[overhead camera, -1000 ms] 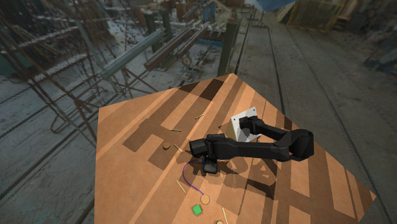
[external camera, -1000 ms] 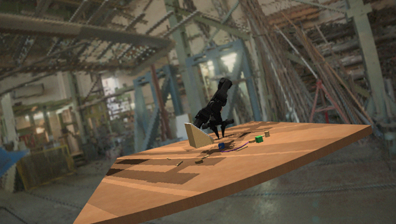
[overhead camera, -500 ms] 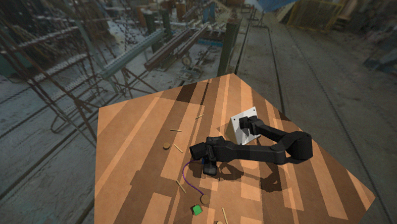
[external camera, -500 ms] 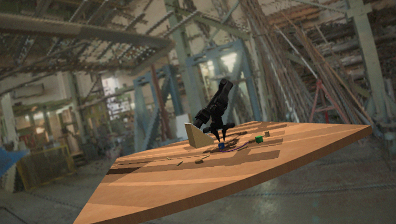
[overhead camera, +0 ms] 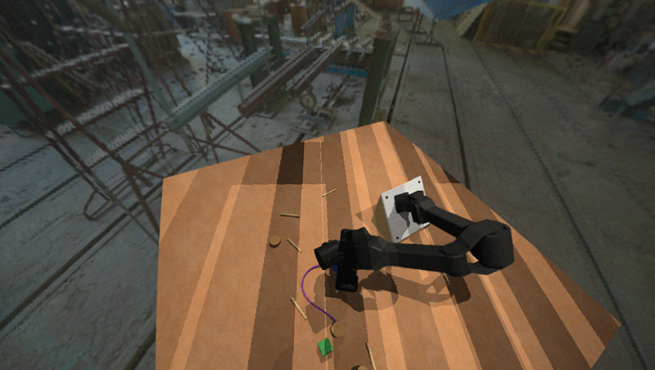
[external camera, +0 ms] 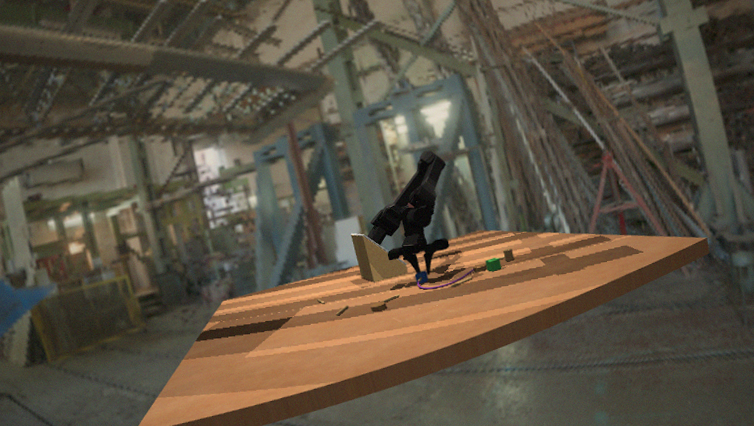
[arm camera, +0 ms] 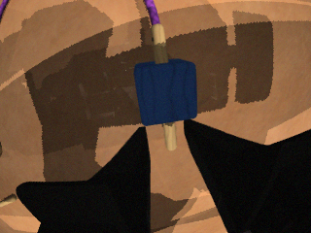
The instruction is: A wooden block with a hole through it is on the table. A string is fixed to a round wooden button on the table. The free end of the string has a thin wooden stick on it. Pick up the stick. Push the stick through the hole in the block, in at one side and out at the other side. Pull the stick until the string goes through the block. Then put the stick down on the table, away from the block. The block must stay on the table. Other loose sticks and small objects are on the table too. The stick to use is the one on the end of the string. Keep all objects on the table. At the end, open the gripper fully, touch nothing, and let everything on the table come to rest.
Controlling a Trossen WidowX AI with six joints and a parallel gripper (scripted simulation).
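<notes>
Right now my gripper tip is 20 mm short of the blue block and 20 mm to the left of it. From my gripper tip the other things lie so: round wooden button: 100 mm ahead, 150 mm to the left, 10 mm below; then green cube: 150 mm ahead, 170 mm to the left; then thin stick: 30 mm ahead, 20 mm to the right.
</notes>
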